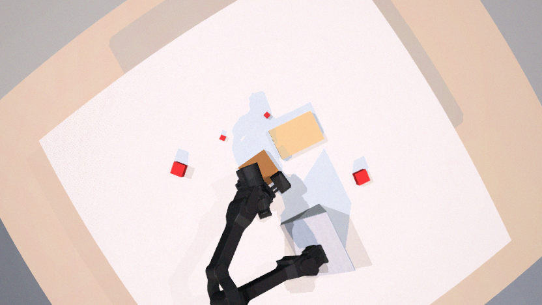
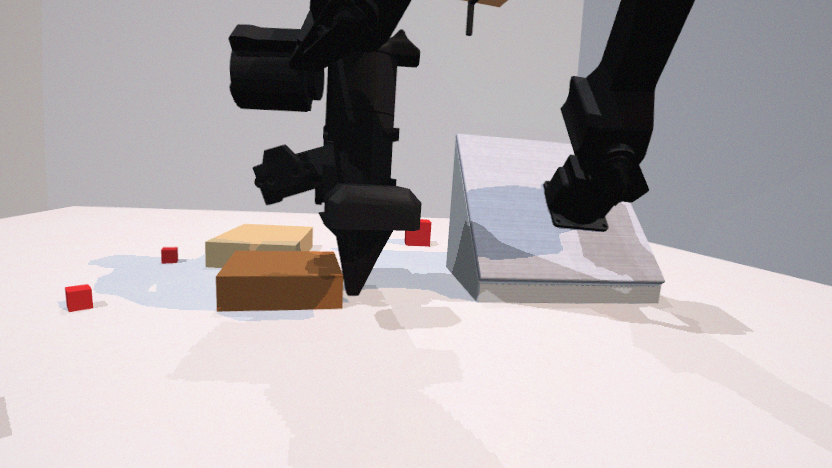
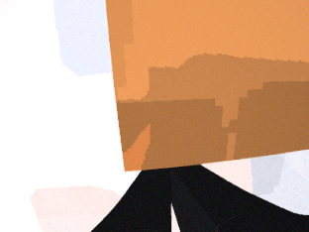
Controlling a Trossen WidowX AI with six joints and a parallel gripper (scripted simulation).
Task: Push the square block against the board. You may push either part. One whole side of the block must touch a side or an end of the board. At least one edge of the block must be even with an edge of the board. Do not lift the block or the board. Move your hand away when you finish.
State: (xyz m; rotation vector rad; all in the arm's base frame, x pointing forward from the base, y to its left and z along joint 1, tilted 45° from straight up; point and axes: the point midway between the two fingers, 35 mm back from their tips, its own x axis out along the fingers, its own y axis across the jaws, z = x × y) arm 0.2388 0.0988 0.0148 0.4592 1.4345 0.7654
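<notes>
My gripper tip is 70 mm short of the brown square block, 30 mm to the left of it and 10 mm below it. Also, from my gripper tip: tan board 120 mm ahead, 180 mm to the right, 10 mm above.
</notes>
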